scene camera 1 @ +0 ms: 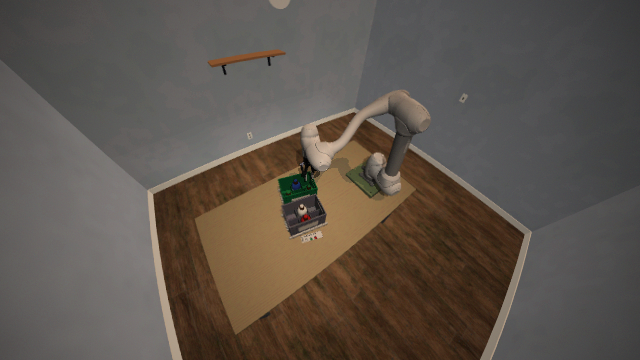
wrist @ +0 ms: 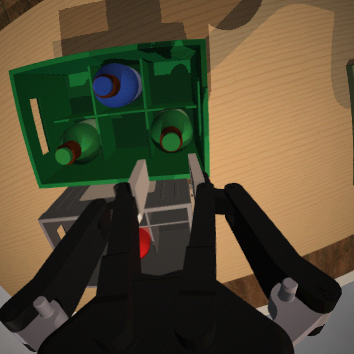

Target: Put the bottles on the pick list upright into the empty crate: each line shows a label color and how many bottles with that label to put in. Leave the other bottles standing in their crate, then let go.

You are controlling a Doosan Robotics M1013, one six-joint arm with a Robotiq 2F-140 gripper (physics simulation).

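Pixels of known places: gripper, fingertip midpoint: [scene camera 1: 309,178] [wrist: 167,168]; arm's base at its link origin: [scene camera 1: 371,176].
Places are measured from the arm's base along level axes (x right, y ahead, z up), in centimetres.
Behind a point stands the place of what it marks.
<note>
My gripper [scene camera 1: 307,175] {z 21.6, x 15.1, y 61.5 cm} [wrist: 167,168] {z 21.6, x 15.1, y 61.5 cm} is partly open with empty fingers, above the near edge of the green crate [wrist: 27,120] {z 12.3, x 26.2, y 80.6 cm}, close to a green bottle [wrist: 171,131] {z 11.3, x 16.6, y 60.7 cm} in its near right compartment. In the wrist view, another green bottle [wrist: 79,142] {z 8.5, x 19.5, y 75.9 cm} stands near left and a blue bottle [wrist: 119,86] {z 9.2, x 25.2, y 65.9 cm} [scene camera 1: 295,185] {z 8.1, x 24.2, y 68.8 cm} far middle. The grey crate [scene camera 1: 294,230] {z 6.5, x -8.1, y 88.6 cm} [wrist: 65,202] {z 8.0, x 10.0, y 84.9 cm} holds an upright white bottle [scene camera 1: 302,210] {z 8.4, x 1.3, y 76.2 cm} and a red bottle [scene camera 1: 305,218] {z 11.0, x -6.4, y 78.4 cm} [wrist: 143,243] {z 7.1, x -4.7, y 74.4 cm}. My finger hides most of the white one in the wrist view. The pick list [scene camera 1: 311,237] {z -4.0, x -15.8, y 79.4 cm} is too small to read.
Both crates stand side by side on the wooden table [scene camera 1: 250,250] {z -4.0, x -0.1, y 121.3 cm} [wrist: 260,150] {z -4.0, x 3.0, y 43.6 cm}. The arm's base stands on a green plate [scene camera 1: 361,182] {z -0.9, x 0.3, y 13.1 cm} at the table's right end. A wall shelf [scene camera 1: 247,58] hangs far behind.
</note>
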